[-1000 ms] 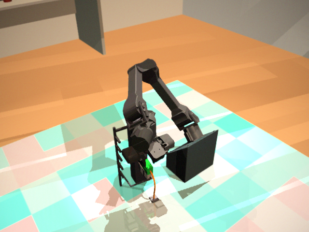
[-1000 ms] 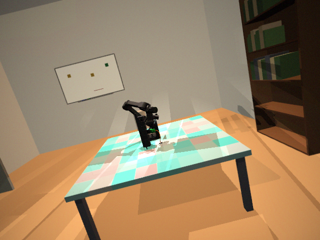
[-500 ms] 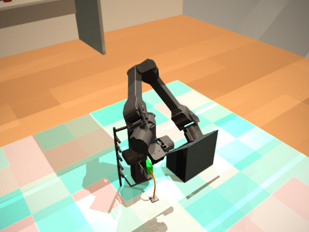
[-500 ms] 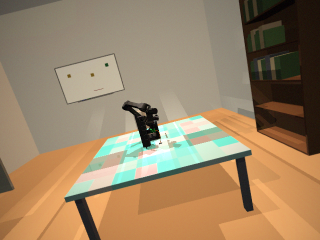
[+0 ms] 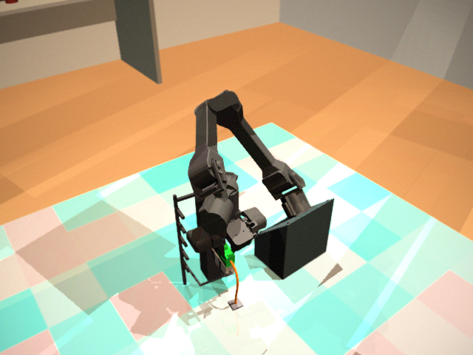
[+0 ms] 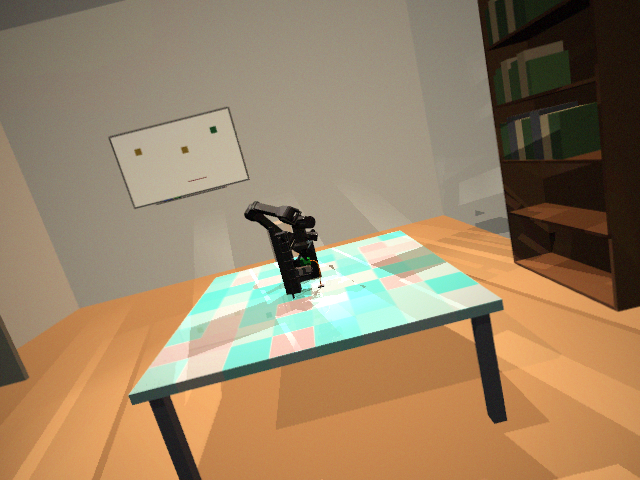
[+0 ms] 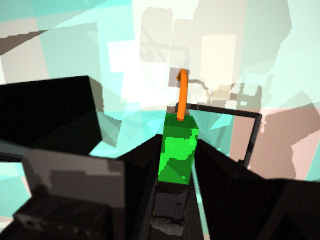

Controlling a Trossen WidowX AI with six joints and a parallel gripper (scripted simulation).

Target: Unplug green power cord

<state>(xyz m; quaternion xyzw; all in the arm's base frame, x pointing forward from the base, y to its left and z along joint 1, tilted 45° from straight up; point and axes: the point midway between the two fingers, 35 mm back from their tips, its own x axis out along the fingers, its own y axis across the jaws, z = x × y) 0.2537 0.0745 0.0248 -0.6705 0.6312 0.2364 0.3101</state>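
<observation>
Right now my gripper tip is 30 mm to the left of the green plug. Also, from my gripper tip: grey anchor block (150 mm below, 40 mm to the left).
</observation>
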